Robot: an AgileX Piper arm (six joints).
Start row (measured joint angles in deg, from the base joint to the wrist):
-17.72 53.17 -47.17 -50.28 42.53 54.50
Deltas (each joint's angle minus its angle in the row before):
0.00 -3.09 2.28 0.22 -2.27 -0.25
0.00 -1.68 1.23 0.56 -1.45 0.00
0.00 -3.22 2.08 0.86 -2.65 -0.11
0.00 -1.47 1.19 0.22 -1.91 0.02
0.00 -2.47 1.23 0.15 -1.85 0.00
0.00 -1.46 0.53 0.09 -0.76 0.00
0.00 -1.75 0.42 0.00 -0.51 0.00
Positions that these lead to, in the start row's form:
-17.72 50.08 -44.89 -50.06 40.26 54.25
-17.72 48.40 -43.66 -49.50 38.81 54.25
-17.72 45.18 -41.58 -48.64 36.16 54.14
-17.72 43.71 -40.39 -48.42 34.25 54.16
-17.72 41.24 -39.16 -48.27 32.40 54.16
-17.72 39.78 -38.63 -48.18 31.64 54.16
-17.72 38.03 -38.21 -48.18 31.13 54.16

